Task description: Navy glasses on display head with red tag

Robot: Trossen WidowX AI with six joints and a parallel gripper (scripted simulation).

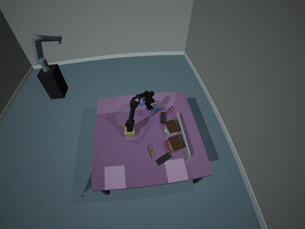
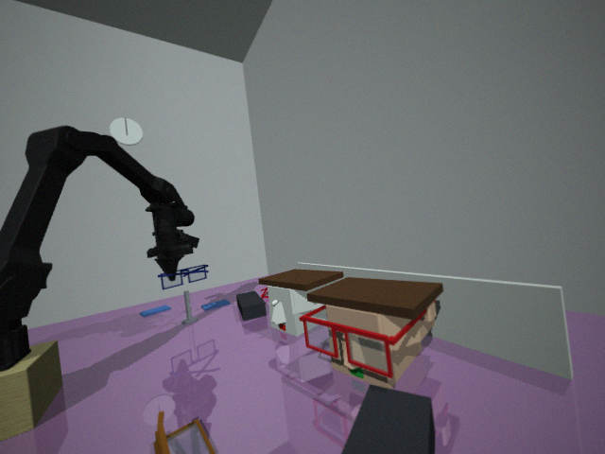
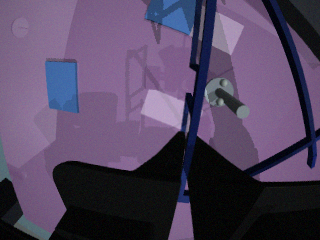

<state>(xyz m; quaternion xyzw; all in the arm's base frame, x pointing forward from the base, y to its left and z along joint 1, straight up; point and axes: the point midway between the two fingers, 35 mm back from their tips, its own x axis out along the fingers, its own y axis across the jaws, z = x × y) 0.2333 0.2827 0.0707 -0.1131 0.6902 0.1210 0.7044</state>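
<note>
The post stand is 9 cm below my gripper tip, 4 cm to the right of it and 3 cm ahead of it. Also, from my gripper tip: pale display head: 30 cm to the right, 23 cm ahead, 6 cm below; then upright panel: 40 cm to the right, 38 cm ahead, 6 cm below; then tan display head: 52 cm to the right, 24 cm ahead, 6 cm below.
</note>
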